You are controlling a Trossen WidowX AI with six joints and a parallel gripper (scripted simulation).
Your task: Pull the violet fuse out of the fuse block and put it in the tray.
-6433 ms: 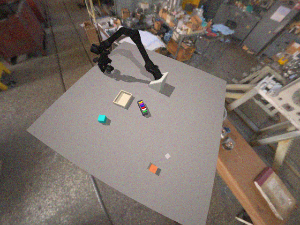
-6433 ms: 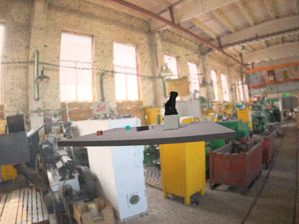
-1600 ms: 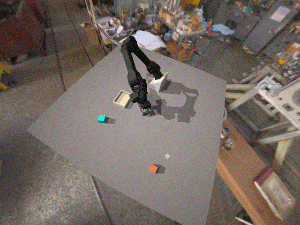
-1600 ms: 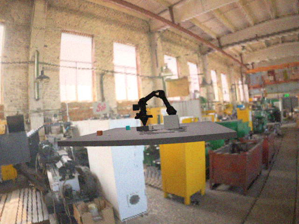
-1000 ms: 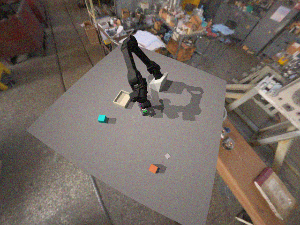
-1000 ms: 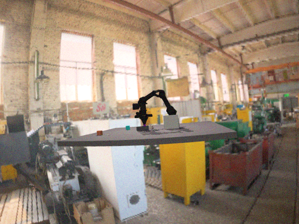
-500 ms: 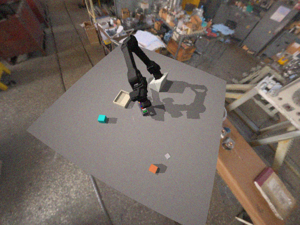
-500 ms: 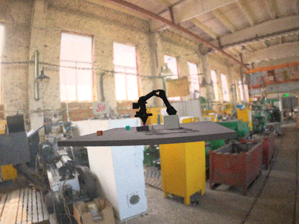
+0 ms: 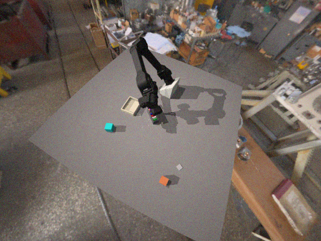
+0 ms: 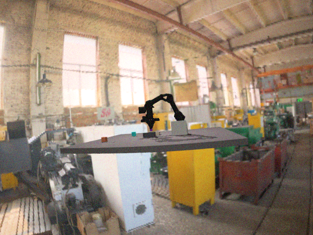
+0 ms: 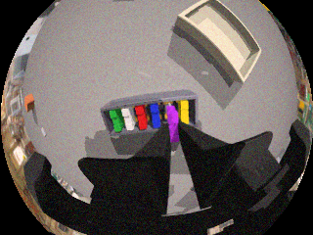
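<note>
Now: gripper tip 15 cm to the left of the cream tray, 7 cm above it and 4 cm short of it. The rest, counted from my gripper tip: small grey tile 36 cm to the left, 21 cm ahead, 7 cm below; violet fuse 1 cm below; teal cube 26 cm ahead, 16 cm to the right, 5 cm below.
</note>
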